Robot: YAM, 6 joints.
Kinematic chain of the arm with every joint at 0, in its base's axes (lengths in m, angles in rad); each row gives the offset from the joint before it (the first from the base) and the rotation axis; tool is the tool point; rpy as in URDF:
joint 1: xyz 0 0 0.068 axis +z
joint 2: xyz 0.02 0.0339 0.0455 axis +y
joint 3: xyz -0.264 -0.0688 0 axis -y
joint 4: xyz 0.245 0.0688 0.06 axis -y
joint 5: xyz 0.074 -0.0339 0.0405 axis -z
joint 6: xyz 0.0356 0 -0.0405 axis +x
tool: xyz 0 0 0 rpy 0 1.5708 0
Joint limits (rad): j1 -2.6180..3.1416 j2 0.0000..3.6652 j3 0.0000..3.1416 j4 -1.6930..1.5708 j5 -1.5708..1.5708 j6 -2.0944..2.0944
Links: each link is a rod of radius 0.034 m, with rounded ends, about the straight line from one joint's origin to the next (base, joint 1, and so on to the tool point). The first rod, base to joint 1, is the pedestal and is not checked.
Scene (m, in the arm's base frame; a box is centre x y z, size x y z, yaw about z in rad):
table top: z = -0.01
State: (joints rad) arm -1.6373 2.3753 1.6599 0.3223 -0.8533 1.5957
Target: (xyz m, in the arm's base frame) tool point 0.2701 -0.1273 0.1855
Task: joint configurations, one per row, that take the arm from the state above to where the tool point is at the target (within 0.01 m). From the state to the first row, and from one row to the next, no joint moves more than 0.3 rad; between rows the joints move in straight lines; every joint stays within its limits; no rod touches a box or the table.
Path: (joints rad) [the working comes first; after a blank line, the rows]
Joints at the target: -0.5456 1.5520 0.7798 -0.0091 -1.0764 1.5957
Straight joint move there: clear.

1: -1.3644 2.1695 1.4399 0.2394 -0.9091 1.5957
2: -1.0914 1.9636 1.2199 0.1566 -0.9649 1.5957
3: -0.8185 1.7578 0.9998 0.0737 -1.0206 1.5957
4: -0.5456 1.5520 0.7798 -0.0091 -1.0764 1.5957

